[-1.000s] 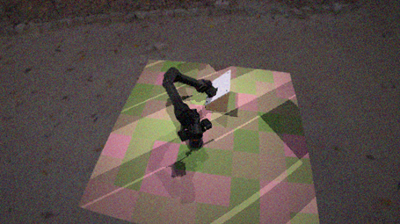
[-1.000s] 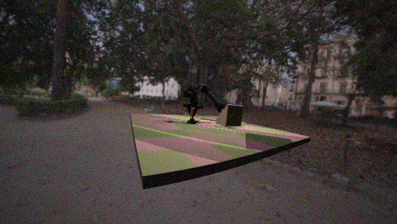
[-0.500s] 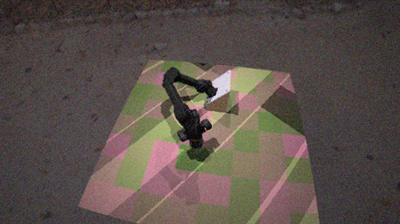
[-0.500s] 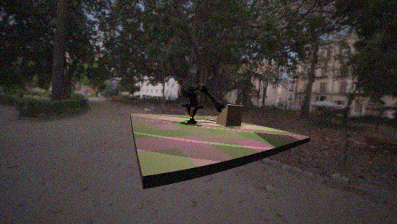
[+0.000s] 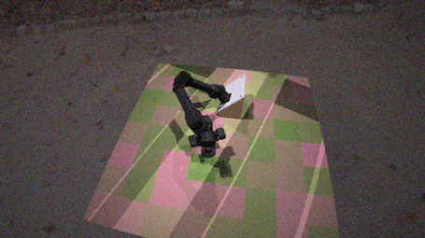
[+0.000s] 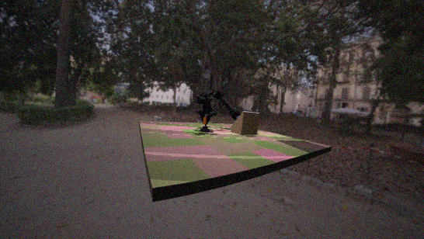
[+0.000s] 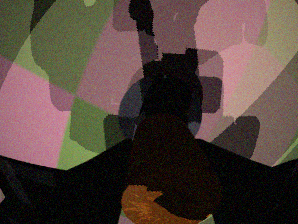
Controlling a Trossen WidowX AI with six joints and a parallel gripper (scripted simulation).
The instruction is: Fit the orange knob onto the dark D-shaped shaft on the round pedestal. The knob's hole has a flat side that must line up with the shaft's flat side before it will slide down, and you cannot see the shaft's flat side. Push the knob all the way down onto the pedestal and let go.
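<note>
My gripper tip is now 4 cm above the round dark pedestal. Also, from my gripper tip: orange knob 2 cm above.
</note>
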